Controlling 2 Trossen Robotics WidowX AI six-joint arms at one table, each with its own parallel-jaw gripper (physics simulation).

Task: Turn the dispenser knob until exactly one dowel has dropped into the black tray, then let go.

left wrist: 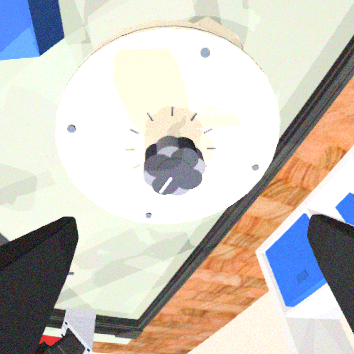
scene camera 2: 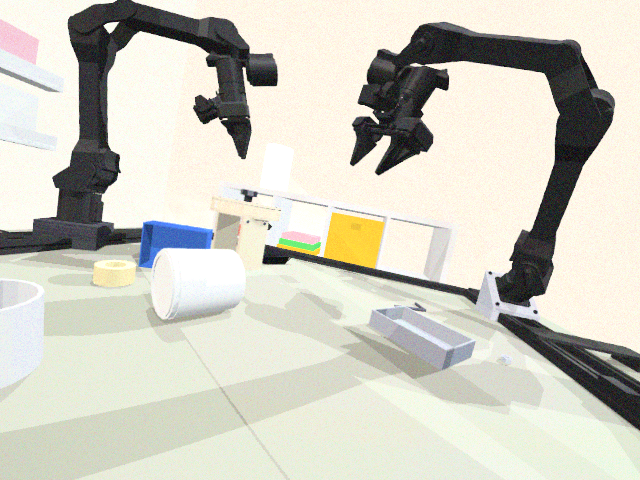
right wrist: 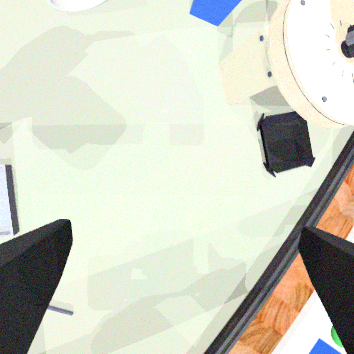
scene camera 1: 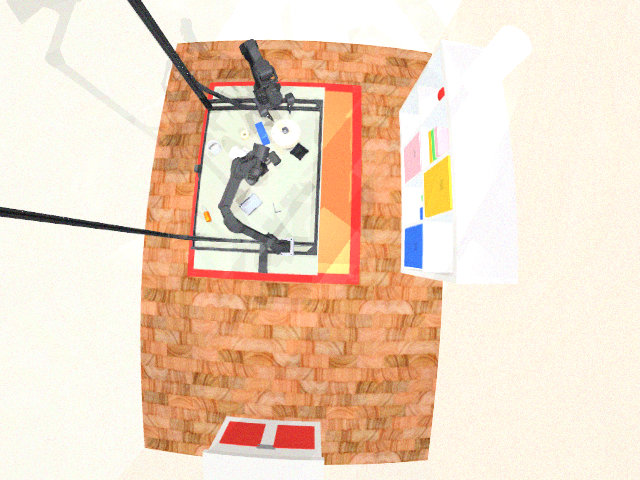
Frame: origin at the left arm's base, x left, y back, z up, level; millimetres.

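Seen in the pictures: left gripper, fingertip midpoint: [left wrist: 193, 226] [scene camera 2: 242, 158] [scene camera 1: 281, 117]; right gripper, fingertip midpoint: [scene camera 2: 362, 169] [right wrist: 188, 234]; left arm's base at its link origin: [scene camera 2: 78, 220] [scene camera 1: 263, 100]; right arm's base at its link origin: [left wrist: 74, 341] [scene camera 2: 511, 291] [scene camera 1: 286, 246].
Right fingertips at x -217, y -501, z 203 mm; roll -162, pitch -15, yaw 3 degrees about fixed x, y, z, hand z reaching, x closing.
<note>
Pixels of each thing's top centre, then the offset from my right fingertips to it. "spot": a spot on its surface instead.
- round-topped dispenser at its top centre: [left wrist: 170, 149] [right wrist: 347, 48] [scene camera 2: 247, 201] [scene camera 1: 285, 132] dx +201, dy +173, dz -103 mm
- black tray at its top centre: [right wrist: 288, 140] [scene camera 2: 271, 252] [scene camera 1: 299, 151] dx +229, dy +87, dz -226 mm
- blue box at its top centre: [scene camera 2: 180, 226] [scene camera 1: 261, 130] dx +99, dy +302, dz -170 mm
- white cylinder at a spot on its surface: [scene camera 2: 199, 281] spot: dx -133, dy +260, dz -196 mm
- tan ring at its top centre: [scene camera 2: 115, 264] dx +5, dy +374, dz -225 mm
- grey open box at its top centre: [scene camera 2: 421, 324] [scene camera 1: 249, 203] dx -186, dy -31, dz -225 mm
The round-topped dispenser [scene camera 1: 292, 140] [scene camera 2: 254, 242] [left wrist: 110, 170] [right wrist: 305, 65] stands upright. Its dark lobed knob [scene camera 1: 285, 130] [scene camera 2: 248, 194] [left wrist: 175, 167] [right wrist: 349, 46] sits at the top's centre, its white mark pointing toward the lower left in the left wrist view. The black tray [scene camera 1: 299, 150] [right wrist: 287, 142] lies beside the dispenser's base; no dowel shows in it in the right wrist view. My left gripper [scene camera 2: 241, 155] [left wrist: 193, 226] is open and empty, above the knob's height and apart from it. My right gripper [scene camera 2: 365, 168] [right wrist: 188, 234] is open and empty, high over the table.
A blue box [scene camera 1: 262, 133] [scene camera 2: 175, 242] stands beside the dispenser. A white cylinder [scene camera 2: 199, 281] lies on its side near a tan ring [scene camera 2: 114, 279]. A grey open box [scene camera 1: 251, 204] [scene camera 2: 421, 335] is at the right in scene camera 2. A black frame rail [right wrist: 280, 265] edges the table.
</note>
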